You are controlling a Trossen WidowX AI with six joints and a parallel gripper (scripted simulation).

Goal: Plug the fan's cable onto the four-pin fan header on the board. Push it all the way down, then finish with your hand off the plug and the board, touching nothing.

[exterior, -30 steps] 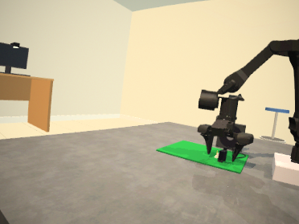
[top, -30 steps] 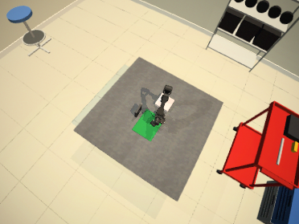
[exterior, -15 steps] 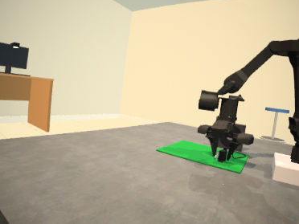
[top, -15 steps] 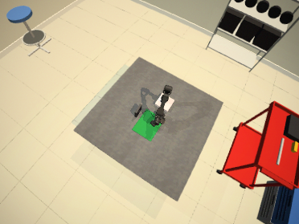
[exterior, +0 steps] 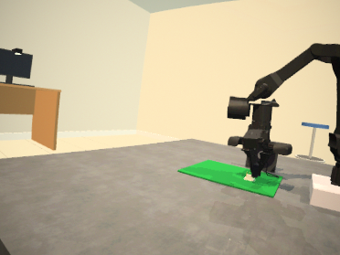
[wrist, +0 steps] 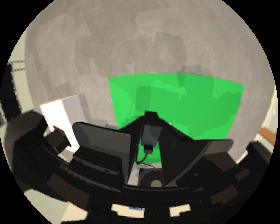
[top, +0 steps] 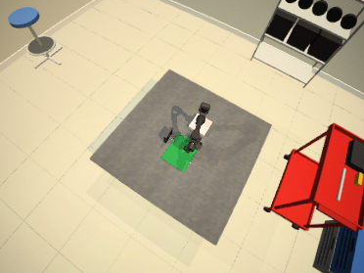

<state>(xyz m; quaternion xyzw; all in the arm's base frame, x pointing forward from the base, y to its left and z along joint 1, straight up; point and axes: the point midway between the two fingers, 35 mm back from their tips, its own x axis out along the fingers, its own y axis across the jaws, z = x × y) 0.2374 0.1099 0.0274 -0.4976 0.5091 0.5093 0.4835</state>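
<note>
Right now my gripper tip is 9 cm short of the green board, 4 cm to the left of it and 5 cm above it. From my gripper tip the other things lie so: black fan: 7 cm ahead, 22 cm to the right, 2 cm above; dark fan plug: 1 cm to the right, 1 cm above.
</note>
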